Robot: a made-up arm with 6 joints.
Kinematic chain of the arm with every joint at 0, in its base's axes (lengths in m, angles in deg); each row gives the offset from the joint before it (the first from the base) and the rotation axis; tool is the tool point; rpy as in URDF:
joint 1: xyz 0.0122 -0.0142 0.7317 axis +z
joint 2: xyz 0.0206 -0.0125 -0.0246 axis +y
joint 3: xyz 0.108 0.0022 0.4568 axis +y
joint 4: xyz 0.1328 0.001 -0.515 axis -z
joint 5: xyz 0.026 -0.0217 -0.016 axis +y
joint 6: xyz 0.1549 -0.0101 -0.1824 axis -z
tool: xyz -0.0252 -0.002 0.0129 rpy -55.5 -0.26 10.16
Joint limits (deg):
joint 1: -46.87..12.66
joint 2: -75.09..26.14
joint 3: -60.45..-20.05
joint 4: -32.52..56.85
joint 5: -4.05..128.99
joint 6: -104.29..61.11
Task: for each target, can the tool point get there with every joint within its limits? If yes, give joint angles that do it. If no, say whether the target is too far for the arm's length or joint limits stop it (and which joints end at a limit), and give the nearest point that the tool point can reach.
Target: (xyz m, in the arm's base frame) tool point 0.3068 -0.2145 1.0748
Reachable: yes | joints -24.94 -66.52 -26.33 -17.63 71.27 29.36
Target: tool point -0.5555 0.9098 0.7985
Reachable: no: joint limits stop it (at a limit: joint 1, joint 2, joint 3, joint 4, joint 5, joint 6) | nearest point 0.1137 0.1599 0.9943 | short by 1.024 m
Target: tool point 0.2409 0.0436 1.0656
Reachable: yes | joints 0.13 -66.90 -34.36 28.81 111.67 24.87
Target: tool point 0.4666 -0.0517 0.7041
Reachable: yes | joints -9.46 -7.41 -35.59 20.69 108.03 41.62
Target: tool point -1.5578 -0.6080 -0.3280
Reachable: no: too far | nearest point 0.0816 -0.3099 0.4223 | short by 1.827 m
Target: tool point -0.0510 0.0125 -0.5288
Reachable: no: joint limits stop it (at a limit: joint 1, joint 2, joint 3, joint 4, joint 6) | nearest point 0.3180 0.0364 0.3060 | short by 0.913 m
